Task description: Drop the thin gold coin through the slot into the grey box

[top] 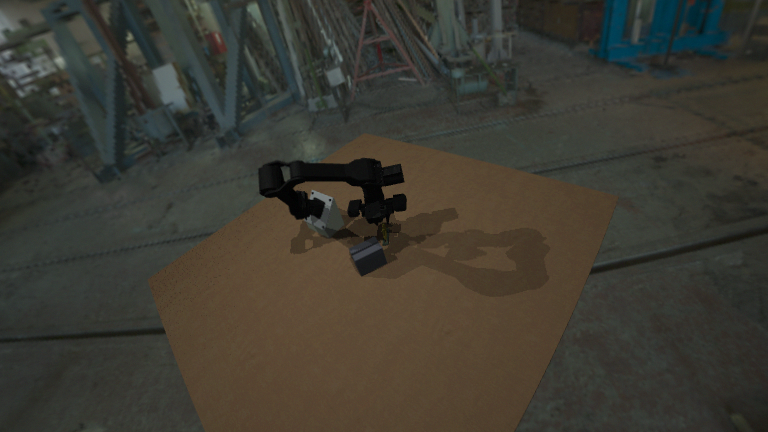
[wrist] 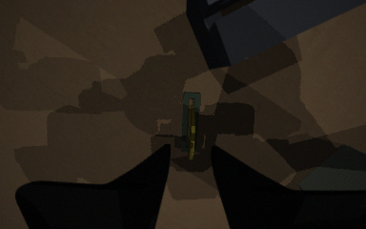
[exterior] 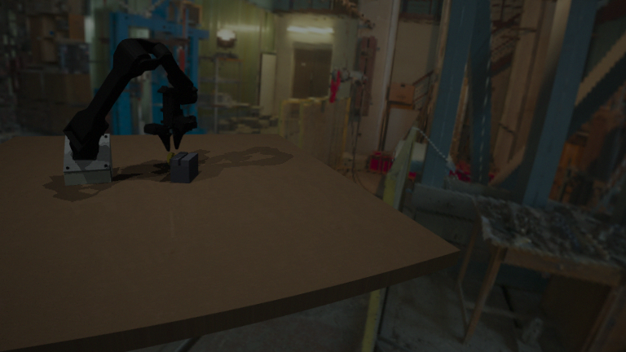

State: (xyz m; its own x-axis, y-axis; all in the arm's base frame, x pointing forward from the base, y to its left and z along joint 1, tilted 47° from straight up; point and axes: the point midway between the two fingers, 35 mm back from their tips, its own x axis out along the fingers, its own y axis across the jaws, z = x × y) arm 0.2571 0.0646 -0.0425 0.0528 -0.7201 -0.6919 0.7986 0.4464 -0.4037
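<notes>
Now: gripper tip 4 cm above the gold coin.
</notes>
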